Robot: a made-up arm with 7 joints. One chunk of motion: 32 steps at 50 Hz.
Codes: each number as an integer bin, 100 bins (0 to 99) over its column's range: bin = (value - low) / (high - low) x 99, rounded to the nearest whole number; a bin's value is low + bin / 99 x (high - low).
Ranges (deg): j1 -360..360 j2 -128.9..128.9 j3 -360..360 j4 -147.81..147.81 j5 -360..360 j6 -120.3..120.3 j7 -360..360
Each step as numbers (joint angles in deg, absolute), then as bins.
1 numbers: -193.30 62.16 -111.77 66.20 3.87 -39.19 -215.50
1 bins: 23 73 34 72 50 33 20
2 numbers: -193.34 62.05 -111.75 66.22 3.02 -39.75 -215.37
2 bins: 23 73 34 72 50 33 20
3 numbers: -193.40 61.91 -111.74 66.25 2.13 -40.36 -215.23
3 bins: 23 73 34 72 50 33 20
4 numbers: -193.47 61.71 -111.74 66.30 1.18 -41.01 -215.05
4 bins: 23 73 34 72 50 33 20
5 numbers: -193.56 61.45 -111.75 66.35 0.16 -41.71 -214.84
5 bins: 23 73 34 72 50 32 20
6 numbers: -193.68 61.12 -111.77 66.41 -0.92 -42.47 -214.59
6 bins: 23 73 34 72 49 32 20
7 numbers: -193.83 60.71 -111.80 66.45 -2.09 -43.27 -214.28
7 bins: 23 73 34 72 49 32 20
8 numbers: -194.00 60.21 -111.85 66.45 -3.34 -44.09 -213.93
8 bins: 23 73 34 72 49 31 20
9 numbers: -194.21 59.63 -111.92 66.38 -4.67 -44.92 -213.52
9 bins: 23 72 34 72 49 31 20
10 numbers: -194.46 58.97 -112.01 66.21 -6.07 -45.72 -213.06
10 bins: 23 72 34 72 49 31 20
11 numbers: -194.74 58.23 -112.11 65.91 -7.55 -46.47 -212.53
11 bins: 23 72 34 72 48 30 20
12 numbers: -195.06 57.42 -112.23 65.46 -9.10 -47.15 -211.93
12 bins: 23 72 34 71 48 30 20
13 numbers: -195.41 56.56 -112.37 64.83 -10.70 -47.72 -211.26
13 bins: 23 71 34 71 48 30 20
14 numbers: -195.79 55.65 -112.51 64.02 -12.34 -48.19 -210.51
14 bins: 23 71 34 71 48 30 21
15 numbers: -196.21 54.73 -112.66 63.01 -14.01 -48.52 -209.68
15 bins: 23 71 34 71 48 30 21
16 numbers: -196.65 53.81 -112.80 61.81 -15.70 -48.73 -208.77
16 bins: 22 70 34 70 47 29 21
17 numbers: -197.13 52.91 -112.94 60.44 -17.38 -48.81 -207.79
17 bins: 22 70 34 70 47 29 21
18 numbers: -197.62 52.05 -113.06 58.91 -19.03 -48.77 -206.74
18 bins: 22 69 34 69 47 29 21
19 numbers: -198.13 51.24 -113.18 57.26 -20.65 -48.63 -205.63
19 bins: 22 69 34 69 47 29 21
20 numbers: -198.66 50.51 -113.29 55.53 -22.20 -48.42 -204.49
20 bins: 22 69 34 68 46 30 21
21 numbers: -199.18 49.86 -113.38 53.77 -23.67 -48.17 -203.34
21 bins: 22 69 34 68 46 30 22
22 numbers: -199.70 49.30 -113.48 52.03 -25.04 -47.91 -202.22
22 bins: 22 68 34 67 46 30 22
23 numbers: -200.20 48.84 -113.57 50.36 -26.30 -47.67 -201.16
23 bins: 22 68 34 66 46 30 22
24 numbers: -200.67 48.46 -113.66 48.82 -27.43 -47.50 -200.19
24 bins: 22 68 34 66 46 30 22
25 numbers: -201.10 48.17 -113.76 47.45 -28.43 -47.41 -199.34
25 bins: 22 68 34 65 46 30 22
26 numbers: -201.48 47.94 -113.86 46.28 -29.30 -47.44 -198.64
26 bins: 22 68 34 65 45 30 22
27 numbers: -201.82 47.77 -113.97 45.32 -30.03 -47.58 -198.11
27 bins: 22 68 34 65 45 30 22
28 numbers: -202.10 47.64 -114.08 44.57 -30.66 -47.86 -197.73
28 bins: 22 68 34 64 45 30 22
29 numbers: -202.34 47.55 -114.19 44.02 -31.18 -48.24 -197.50
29 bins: 22 68 34 64 45 30 22
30 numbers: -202.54 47.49 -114.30 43.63 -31.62 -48.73 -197.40
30 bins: 22 68 34 64 45 29 22
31 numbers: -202.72 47.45 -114.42 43.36 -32.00 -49.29 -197.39
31 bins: 22 68 34 64 45 29 22
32 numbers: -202.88 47.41 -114.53 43.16 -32.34 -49.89 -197.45
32 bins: 22 68 34 64 45 29 22
